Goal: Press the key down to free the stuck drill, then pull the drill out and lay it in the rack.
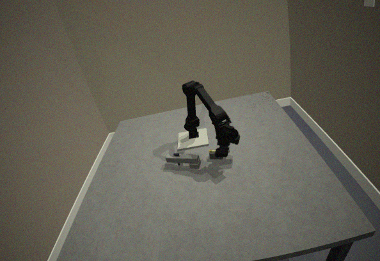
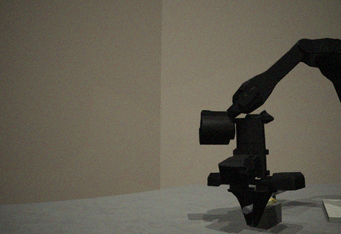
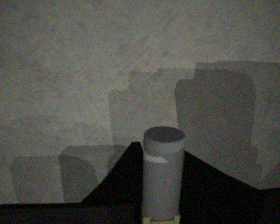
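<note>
Right now my gripper tip is 10 mm past the drill, 40 mm to the left of it and 30 mm below it. The rest, counted from my gripper tip: grey fixture: 10 mm ahead, 230 mm to the right, 30 mm above; small dark key: 260 mm to the right, 40 mm above; dark rack: 20 mm behind, 50 mm to the right, 10 mm above.
</note>
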